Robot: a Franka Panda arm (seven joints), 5 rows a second.
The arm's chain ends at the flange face. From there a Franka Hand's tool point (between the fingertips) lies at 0.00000 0.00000 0.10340 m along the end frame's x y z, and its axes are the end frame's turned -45 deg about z.
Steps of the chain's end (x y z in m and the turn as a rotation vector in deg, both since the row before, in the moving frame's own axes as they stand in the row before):
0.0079 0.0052 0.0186 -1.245 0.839 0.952
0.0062 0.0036 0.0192 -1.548 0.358 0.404
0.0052 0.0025 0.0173 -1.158 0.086 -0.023
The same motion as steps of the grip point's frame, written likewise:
0.0014 0.0119 0.0186 -1.474 -0.287 0.952
0.0003 0.0094 0.0192 -1.348 -0.841 0.404
0.0005 0.0070 0.0173 -0.880 -0.758 -0.023

